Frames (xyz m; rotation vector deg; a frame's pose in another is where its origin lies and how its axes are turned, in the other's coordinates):
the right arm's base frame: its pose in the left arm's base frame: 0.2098 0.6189 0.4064 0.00 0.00 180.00
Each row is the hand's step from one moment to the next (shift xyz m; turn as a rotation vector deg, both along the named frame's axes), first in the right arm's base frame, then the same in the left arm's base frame.
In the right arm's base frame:
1: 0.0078 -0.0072 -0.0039 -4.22 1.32 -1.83
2: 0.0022 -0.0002 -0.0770 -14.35 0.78 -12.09
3: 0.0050 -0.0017 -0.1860 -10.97 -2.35 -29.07
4: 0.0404 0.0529 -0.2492 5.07 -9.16 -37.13
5: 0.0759 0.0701 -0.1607 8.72 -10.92 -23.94
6: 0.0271 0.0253 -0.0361 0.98 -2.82 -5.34
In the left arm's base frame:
1: -0.0078 0.0072 -0.0039 4.22 -1.32 -1.83
2: -0.0022 0.0002 -0.0770 14.35 -0.78 -12.09
3: -0.0050 0.0017 -0.1860 10.97 2.35 -29.07
4: -0.0404 -0.0529 -0.2492 -5.07 9.16 -37.13
5: -0.0759 -0.0701 -0.1607 -8.72 10.92 -23.94
6: -0.0271 -0.0253 -0.0361 -0.98 2.82 -5.34

